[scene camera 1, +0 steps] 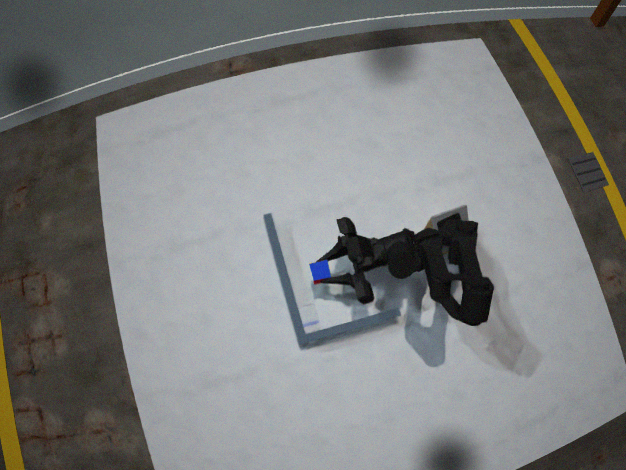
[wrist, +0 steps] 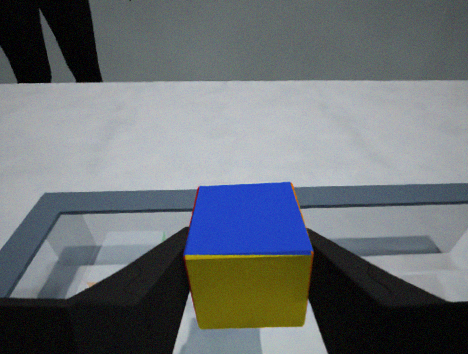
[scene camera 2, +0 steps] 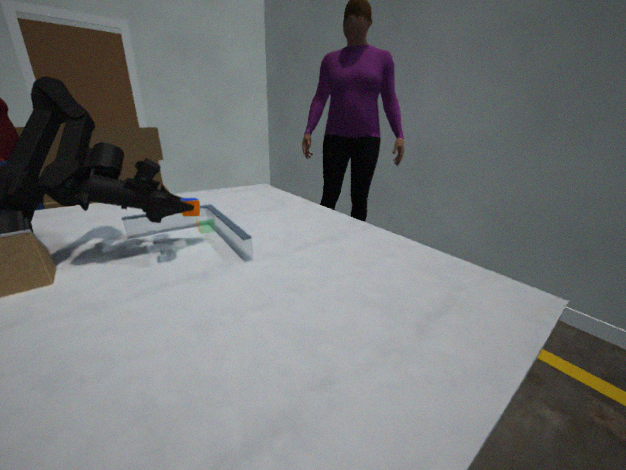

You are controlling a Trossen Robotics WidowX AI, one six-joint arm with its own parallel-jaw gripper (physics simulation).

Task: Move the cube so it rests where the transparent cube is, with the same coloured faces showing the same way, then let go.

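Places are measured from the arm's base along level axes (x right, y ahead, z up), in millimetres.
Pixels of known places: gripper, fingertip midpoint: [scene camera 1: 318,272] [wrist: 246,237] [scene camera 2: 191,205]; arm's base, origin of the base link: [scene camera 1: 450,228] [scene camera 2: 6,245].
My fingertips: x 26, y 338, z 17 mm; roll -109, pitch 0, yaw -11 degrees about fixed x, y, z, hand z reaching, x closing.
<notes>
Ahead of a thing's pixels: the offset from my fingertips to its middle. Level surfaces: height alone.
The cube {dx -1, dy -5, dz -3 mm} [scene camera 1: 319,270] [scene camera 2: 190,207] [wrist: 249,255] has its blue face up and its yellow face toward the wrist camera. Red shows along its left edge and orange along its right edge in the wrist view. My gripper [scene camera 1: 320,272] [scene camera 2: 192,206] [wrist: 246,237] is shut on the cube and holds it above the table, inside the low corner wall. The transparent cube {dx -65, dy +51, dz -82 mm} [scene camera 1: 310,323] [scene camera 2: 206,226] is faint, low near the corner of the wall. It shows a bluish strip in scene camera 1, and green with an orange edge in scene camera 2. In the wrist view the left finger partly hides it.
An L-shaped low wall [scene camera 1: 285,283] [scene camera 2: 230,227] [wrist: 120,201] with a grey-blue top stands on the white table {dz -102 mm} [scene camera 1: 202,177] [scene camera 2: 303,354] [wrist: 250,130]. One arm runs beyond the held cube, the other along the left side in the wrist view. A person [scene camera 2: 358,96] stands behind the table.
</notes>
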